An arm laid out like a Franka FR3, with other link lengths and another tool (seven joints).
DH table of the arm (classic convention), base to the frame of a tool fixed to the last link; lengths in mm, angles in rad. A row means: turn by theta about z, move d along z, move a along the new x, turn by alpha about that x. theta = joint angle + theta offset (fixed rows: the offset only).
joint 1: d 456.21, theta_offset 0, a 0, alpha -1.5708
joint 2: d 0, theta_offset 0, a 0, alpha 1.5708
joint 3: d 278.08, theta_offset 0, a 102.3, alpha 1.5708
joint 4: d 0, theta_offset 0, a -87.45, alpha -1.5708
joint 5: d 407.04, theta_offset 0, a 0, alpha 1.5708
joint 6: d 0, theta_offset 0, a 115.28, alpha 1.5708
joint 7: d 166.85, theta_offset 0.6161, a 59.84, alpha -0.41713
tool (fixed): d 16.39, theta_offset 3.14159, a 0, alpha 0
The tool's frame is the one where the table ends.
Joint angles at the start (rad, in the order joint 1, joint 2, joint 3, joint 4, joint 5, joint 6, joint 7): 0.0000, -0.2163, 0.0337, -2.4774, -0.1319, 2.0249, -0.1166
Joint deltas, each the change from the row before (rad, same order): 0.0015, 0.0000, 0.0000, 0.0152, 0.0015, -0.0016, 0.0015; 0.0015, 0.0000, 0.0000, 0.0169, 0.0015, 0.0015, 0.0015; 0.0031, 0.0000, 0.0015, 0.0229, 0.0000, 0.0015, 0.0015; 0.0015, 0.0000, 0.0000, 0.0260, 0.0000, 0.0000, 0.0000; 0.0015, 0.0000, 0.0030, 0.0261, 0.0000, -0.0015, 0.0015; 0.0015, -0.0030, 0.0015, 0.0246, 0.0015, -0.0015, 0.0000; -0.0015, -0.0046, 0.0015, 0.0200, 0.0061, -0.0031, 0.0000; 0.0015, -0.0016, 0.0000, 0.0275, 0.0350, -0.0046, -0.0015
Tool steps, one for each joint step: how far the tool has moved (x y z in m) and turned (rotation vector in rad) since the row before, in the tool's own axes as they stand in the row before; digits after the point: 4 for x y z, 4 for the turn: -0.0036, -0.0021, -0.0083, -0.0067, -0.0099, 0.0071; -0.0045, -0.0023, -0.0098, -0.0089, -0.0137, 0.0090; -0.0056, -0.0022, -0.0140, -0.0097, -0.0210, 0.0090; -0.0068, -0.0040, -0.0146, -0.0110, -0.0209, 0.0109; -0.0060, -0.0028, -0.0151, -0.0096, -0.0210, 0.0096; -0.0058, -0.0038, -0.0154, -0.0118, -0.0210, 0.0104; -0.0047, -0.0045, -0.0126, -0.0135, -0.0131, 0.0119; -0.0044, -0.0017, -0.0155, -0.0382, -0.0003, 0.0164
